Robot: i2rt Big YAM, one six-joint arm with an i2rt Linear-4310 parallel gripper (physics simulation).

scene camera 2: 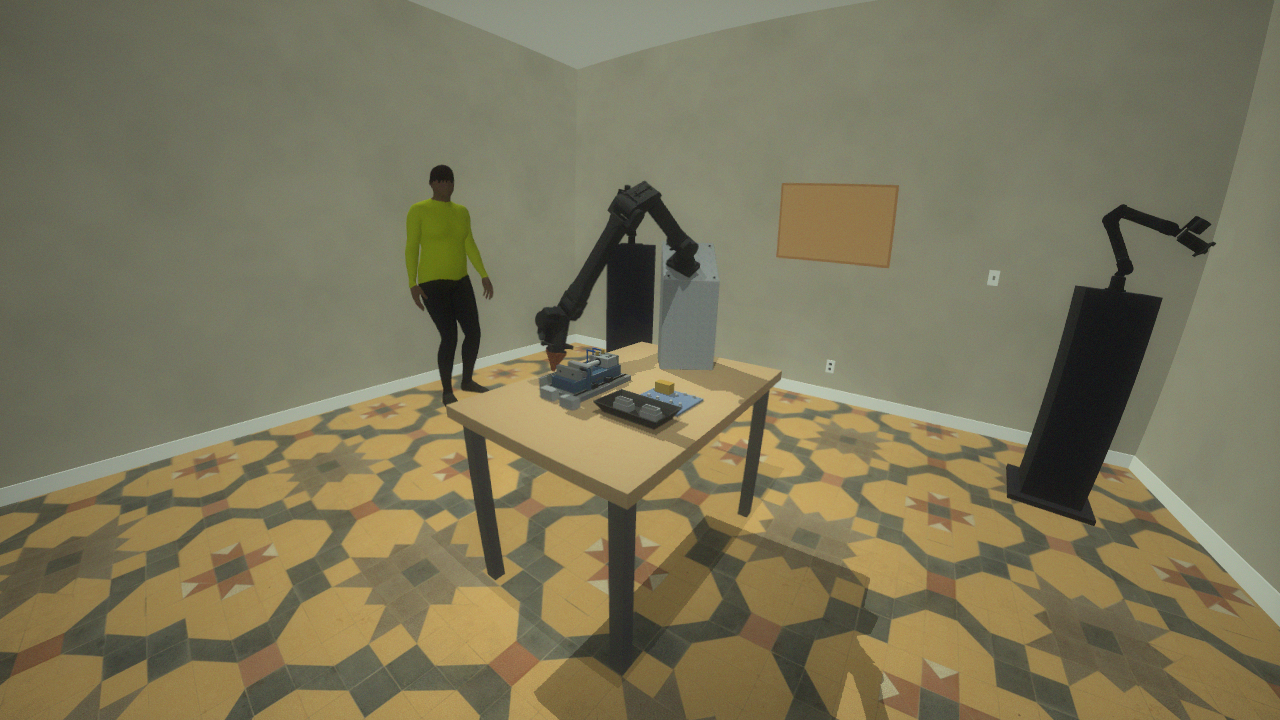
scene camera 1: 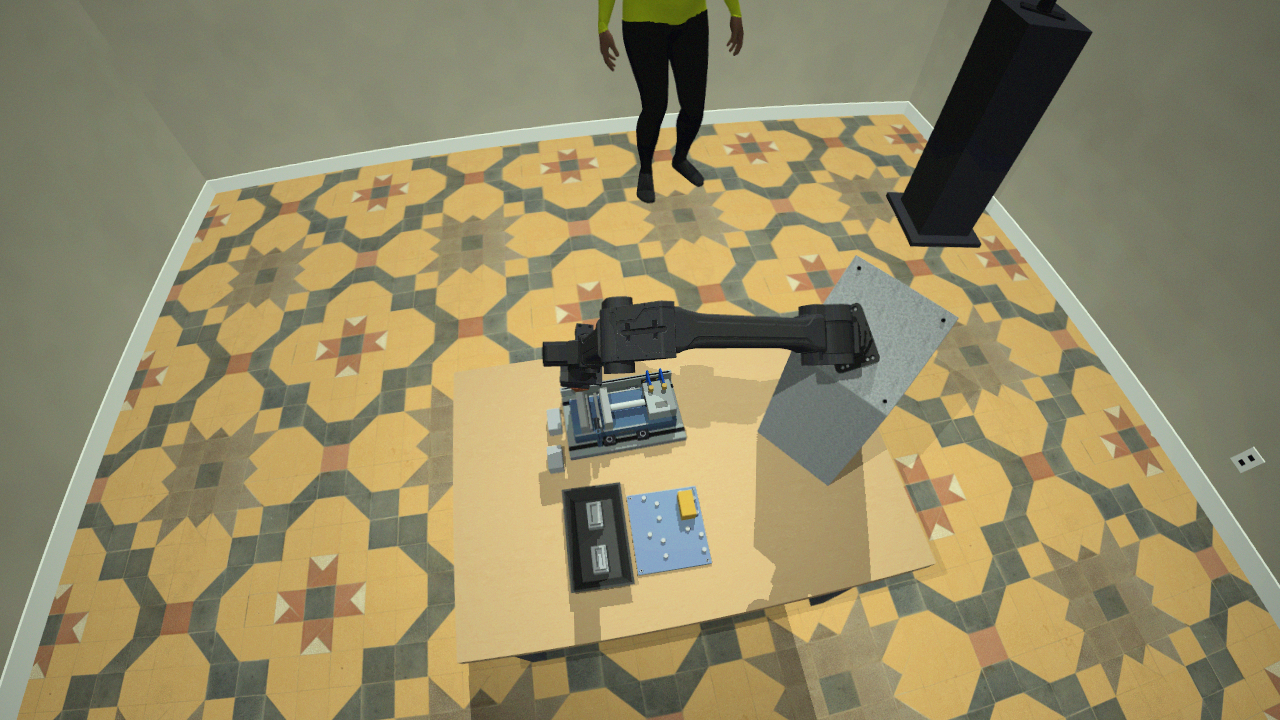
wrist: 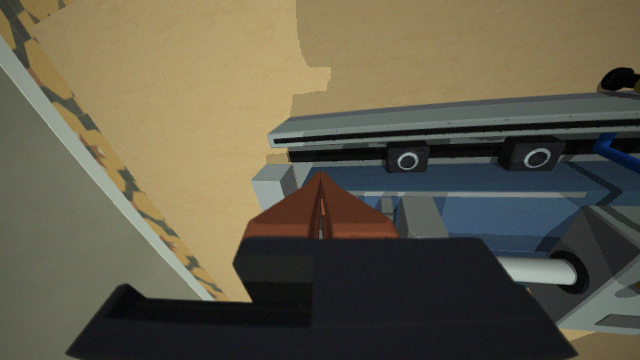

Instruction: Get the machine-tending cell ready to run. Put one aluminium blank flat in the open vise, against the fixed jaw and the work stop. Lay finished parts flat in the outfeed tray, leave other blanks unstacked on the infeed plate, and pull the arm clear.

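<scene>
My gripper is shut and empty, its orange fingertips low over the left, back part of the vise. In the wrist view the fingers hide much of the left jaw; whether a blank lies between the jaws is unclear. Two plain light grey blocks, one at the back and one nearer the front, are at the vise's left end. Two pocketed grey parts lie unstacked in the black tray.
A blue plate with white pins and a yellow block lies right of the tray. The grey arm pedestal stands at the table's right. A person stands behind the table.
</scene>
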